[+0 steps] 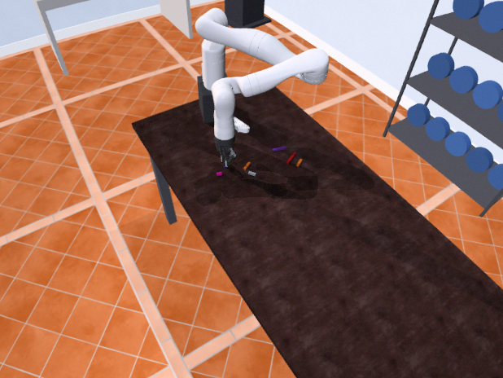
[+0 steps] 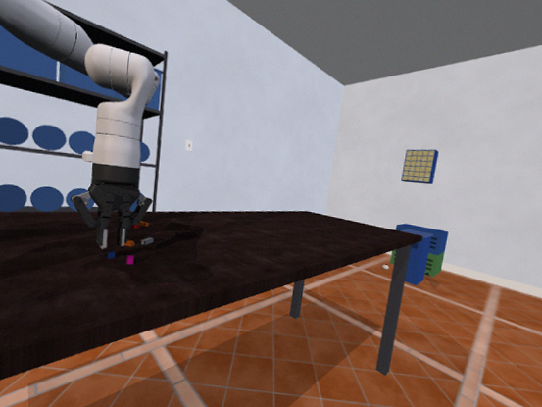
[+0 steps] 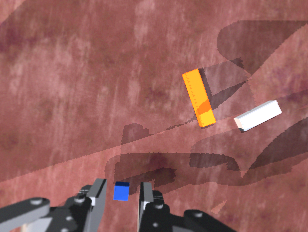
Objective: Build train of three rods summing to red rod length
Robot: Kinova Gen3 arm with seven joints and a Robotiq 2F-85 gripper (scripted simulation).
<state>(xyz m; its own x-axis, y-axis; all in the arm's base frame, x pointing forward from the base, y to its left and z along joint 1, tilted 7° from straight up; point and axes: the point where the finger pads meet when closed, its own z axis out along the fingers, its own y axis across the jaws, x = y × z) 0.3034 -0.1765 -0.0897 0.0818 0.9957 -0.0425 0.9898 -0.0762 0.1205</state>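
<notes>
Now: hand 30 mm above the blue rod. Round my hand: purple rod: 230 mm to the left, 60 mm ahead, 30 mm below; then grey rod: 100 mm ahead, 50 mm to the left, 30 mm below; then magenta rod: 50 mm to the right, 30 mm below, 10 mm ahead.
</notes>
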